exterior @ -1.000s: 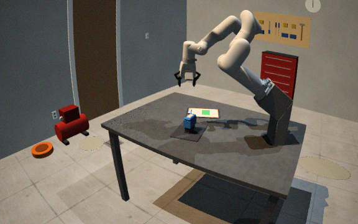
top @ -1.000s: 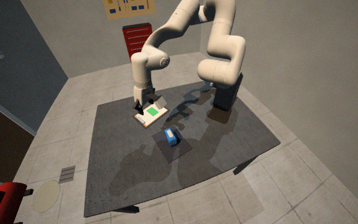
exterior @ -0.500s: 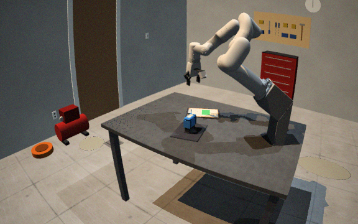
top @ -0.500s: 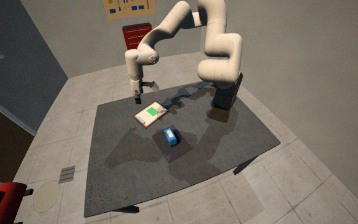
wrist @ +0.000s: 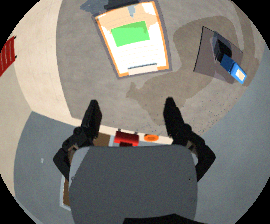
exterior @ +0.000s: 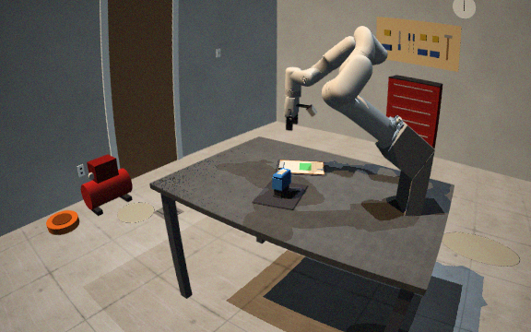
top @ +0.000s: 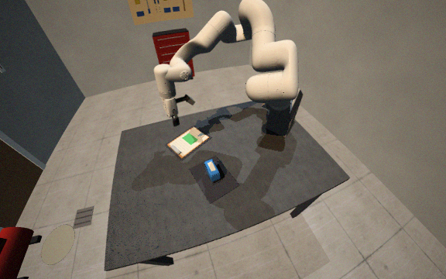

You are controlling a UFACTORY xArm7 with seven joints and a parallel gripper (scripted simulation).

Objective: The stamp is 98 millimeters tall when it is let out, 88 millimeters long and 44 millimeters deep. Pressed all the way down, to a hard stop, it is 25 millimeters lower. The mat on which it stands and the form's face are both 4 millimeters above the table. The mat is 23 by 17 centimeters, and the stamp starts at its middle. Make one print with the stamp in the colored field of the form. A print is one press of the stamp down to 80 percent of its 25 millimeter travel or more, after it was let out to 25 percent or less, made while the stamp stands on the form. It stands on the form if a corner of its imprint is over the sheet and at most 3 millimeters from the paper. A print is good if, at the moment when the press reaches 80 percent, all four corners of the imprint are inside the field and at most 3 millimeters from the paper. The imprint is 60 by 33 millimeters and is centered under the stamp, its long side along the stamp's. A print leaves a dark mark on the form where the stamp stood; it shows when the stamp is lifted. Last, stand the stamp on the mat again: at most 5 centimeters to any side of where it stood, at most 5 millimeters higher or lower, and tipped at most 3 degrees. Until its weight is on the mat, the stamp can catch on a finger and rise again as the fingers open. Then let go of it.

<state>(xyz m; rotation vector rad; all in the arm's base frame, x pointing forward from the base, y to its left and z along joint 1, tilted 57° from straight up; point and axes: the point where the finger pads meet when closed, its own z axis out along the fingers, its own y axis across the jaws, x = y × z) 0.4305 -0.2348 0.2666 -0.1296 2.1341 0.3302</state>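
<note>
Now: hand 25 cm to the right of the blue stamp, 17 cm past it and 17 cm above it. Round my hand: mat: 25 cm to the left, 22 cm below, 17 cm behind; form: 21 cm below, 3 cm to the right, 3 cm behind.
</note>
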